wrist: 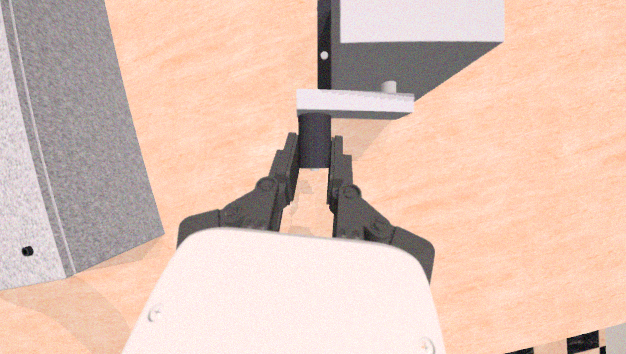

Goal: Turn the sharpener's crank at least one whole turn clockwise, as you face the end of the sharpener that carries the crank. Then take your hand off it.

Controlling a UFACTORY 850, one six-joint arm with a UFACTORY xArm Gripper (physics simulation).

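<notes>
The sharpener point(395, 60) shows in part at the top, right of centre, with a light top face and a dark grey end. Its light grey crank arm point(355, 104) lies nearly level across the view in front of that end, with a short pale shaft behind its right part. The black crank handle point(314, 142) sticks out from the arm's left end toward me. My gripper point(315, 149) is shut on the handle, one finger on each side. The sharpener's far part is cut off by the top edge of the view.
A large grey speckled block point(95, 150) with a lighter left face stands on the left of the wood-grained table point(500, 210). A black-and-white checkered strip point(582, 342) shows at the bottom right, by the table's edge.
</notes>
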